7 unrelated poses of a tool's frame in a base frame.
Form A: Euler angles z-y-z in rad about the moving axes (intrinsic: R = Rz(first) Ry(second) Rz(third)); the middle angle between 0 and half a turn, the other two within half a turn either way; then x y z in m.
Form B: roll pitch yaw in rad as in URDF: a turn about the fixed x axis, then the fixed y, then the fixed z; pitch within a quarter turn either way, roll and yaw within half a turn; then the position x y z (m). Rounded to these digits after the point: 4 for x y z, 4 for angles.
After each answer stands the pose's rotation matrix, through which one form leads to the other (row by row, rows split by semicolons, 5 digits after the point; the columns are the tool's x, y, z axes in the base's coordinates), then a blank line. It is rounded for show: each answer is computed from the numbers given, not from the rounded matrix.
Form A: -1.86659 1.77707 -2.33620 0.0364 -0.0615 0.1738
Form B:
-1.8532 -0.7452 3.0401 0.0364 -0.0615 0.1738
-0.73115 -0.61969 -0.28532; 0.07446 0.34324 -0.93629; 0.67814 -0.70582 -0.20481

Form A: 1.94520 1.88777 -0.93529 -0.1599 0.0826 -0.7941
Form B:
-1.9578 0.5992 0.1484 -0.1599 0.0826 -0.7941
0.81669 -0.46073 -0.34750; 0.12212 -0.45055 0.88436; -0.56401 -0.76468 -0.31169

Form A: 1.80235 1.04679 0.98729 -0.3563 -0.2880 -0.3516
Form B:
0.9651 0.4973 3.0541 -0.3563 -0.2880 -0.3516
-0.87553 -0.44042 -0.19870; 0.07680 -0.53286 0.84271; -0.47703 0.72256 0.50035

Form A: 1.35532 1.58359 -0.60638 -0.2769 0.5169 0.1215
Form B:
-1.5932 0.9643 -0.2339 -0.2769 0.5169 0.1215
0.55447 -0.80427 0.21380; -0.13212 0.16857 0.97679; -0.82165 -0.56985 -0.01279

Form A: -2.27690 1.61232 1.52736 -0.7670 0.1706 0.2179
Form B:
1.6124 0.0434 -0.7043 -0.7670 0.1706 0.2179
0.76135 0.00613 -0.64831; -0.64689 -0.05973 -0.76024; -0.04339 0.99820 -0.04151

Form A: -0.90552 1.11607 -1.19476 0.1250 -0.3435 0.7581
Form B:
-1.0869 0.3362 -2.3046 0.1250 -0.3435 0.7581
-0.63221 0.54110 0.55455; -0.70105 -0.09472 -0.70680; -0.32992 -0.83561 0.43922

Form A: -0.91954 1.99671 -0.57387 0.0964 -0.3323 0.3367
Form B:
-2.2669 0.8707 -3.0590 0.0964 -0.3323 0.3367
-0.64210 0.53195 0.55203; -0.05314 0.68747 -0.72427; -0.76478 -0.49439 -0.41315

